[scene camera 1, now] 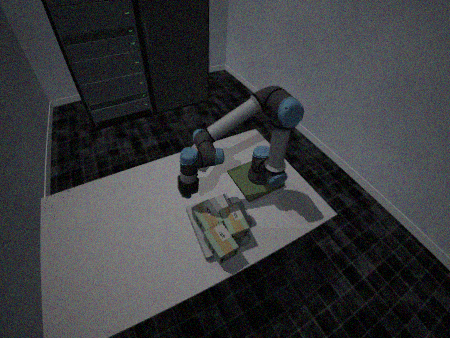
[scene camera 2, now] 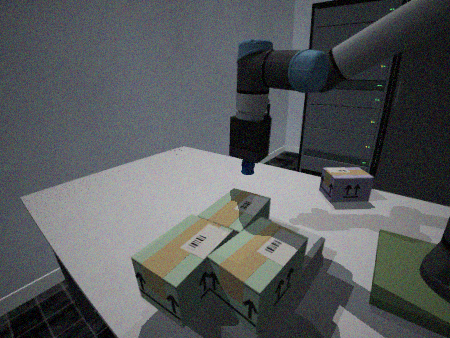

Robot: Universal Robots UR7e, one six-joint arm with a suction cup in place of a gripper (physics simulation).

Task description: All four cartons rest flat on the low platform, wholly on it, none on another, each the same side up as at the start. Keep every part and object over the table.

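Places are measured from the arm's base along level axes (x ahead, y left, z up), in centimetres.
Pixels of known places: hand at its tool point: (scene camera 2: 247, 171); arm's base at its link origin: (scene camera 1: 259, 176).
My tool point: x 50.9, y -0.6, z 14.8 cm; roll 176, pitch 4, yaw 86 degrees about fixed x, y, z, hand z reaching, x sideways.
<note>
Ahead of a thing's pixels: the offset from my tool point to its middle. Level surfaces: height alone.
Three green cartons with tan tape stand close together at the low grey platform (scene camera 1: 199, 239) (scene camera 2: 315, 251): a front left one {dy +28.2, dx -2.1, dz -7.6 cm} (scene camera 1: 221, 241) (scene camera 2: 182, 252), a right one {dy +22.5, dx -13.6, dz -7.6 cm} (scene camera 1: 237, 223) (scene camera 2: 257, 255) and a back one {dy +13.1, dx -3.8, dz -7.6 cm} (scene camera 1: 204, 212) (scene camera 2: 227, 207). Arrows on the front two point up. The cartons hide much of the platform, so I cannot tell whether each is wholly on it. A purple carton {dy -34.9, dx -24.4, dz -12.3 cm} (scene camera 2: 346, 185) stands upright on the table, apart from them; the arm hides it in scene camera 1. My suction gripper (scene camera 1: 188, 196) (scene camera 2: 248, 168) is open and empty, above the table beyond the back carton.
The robot base stands on a green board (scene camera 1: 242, 186) (scene camera 2: 395, 280) to the right of the cartons. The white table {dz -17.1 cm} (scene camera 1: 110, 240) (scene camera 2: 150, 190) has its front edge near the front left carton. A dark server rack (scene camera 1: 145, 65) (scene camera 2: 392, 100) stands behind the table.
</note>
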